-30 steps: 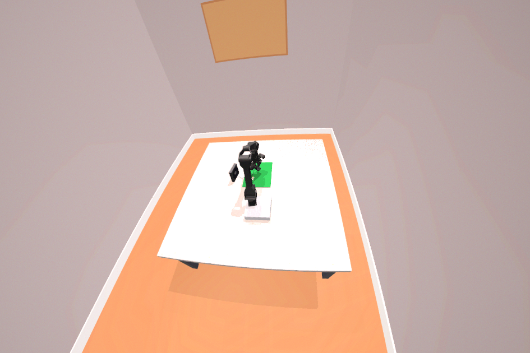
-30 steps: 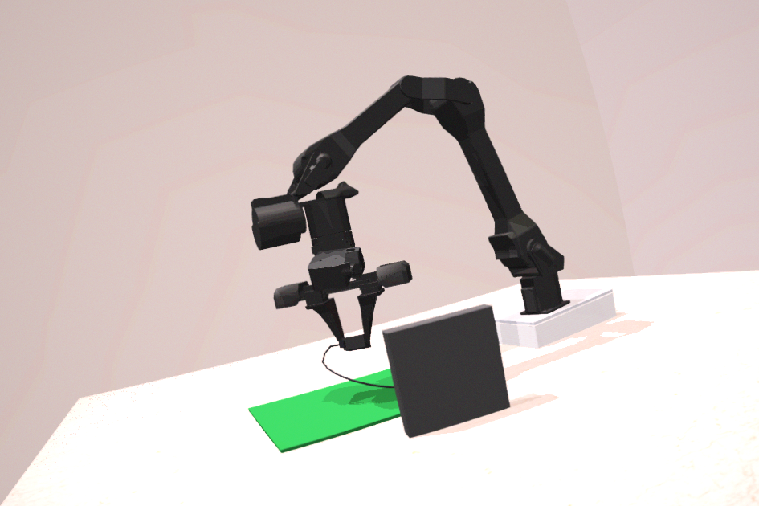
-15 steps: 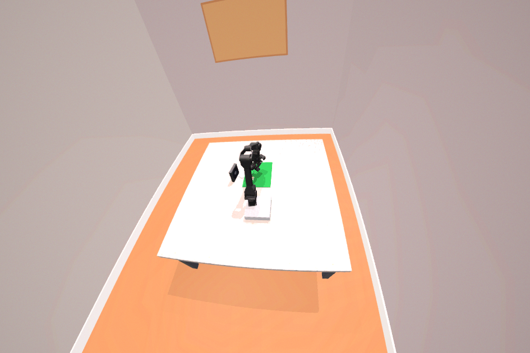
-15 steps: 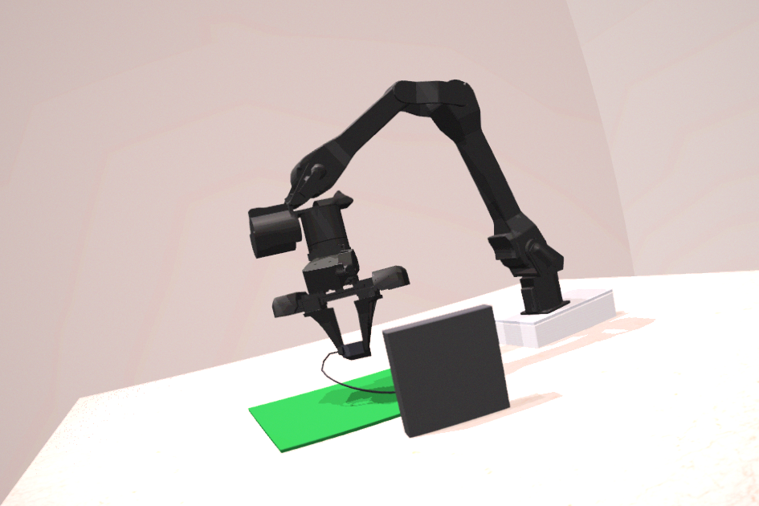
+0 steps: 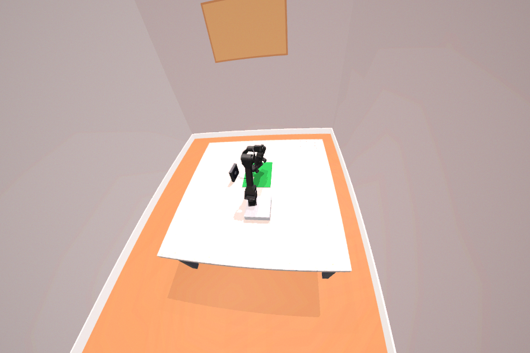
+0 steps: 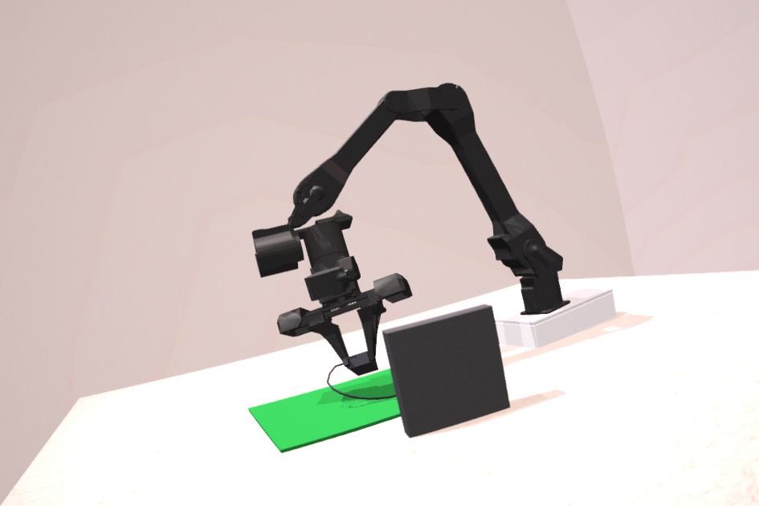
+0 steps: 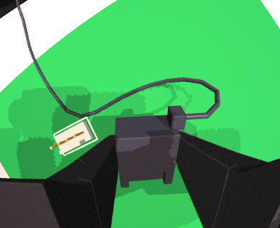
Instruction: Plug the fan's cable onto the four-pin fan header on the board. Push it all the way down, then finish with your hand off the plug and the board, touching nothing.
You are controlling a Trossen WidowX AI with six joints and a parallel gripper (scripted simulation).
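Now: the green board 10 mm to the right of my gripper tip and 70 mm below it. Round my gripper tip: white four-pin header (50 mm behind, 40 mm to the left, 50 mm below); dark square fan (180 mm to the left, 10 mm above); dark fan plug (10 mm to the right).
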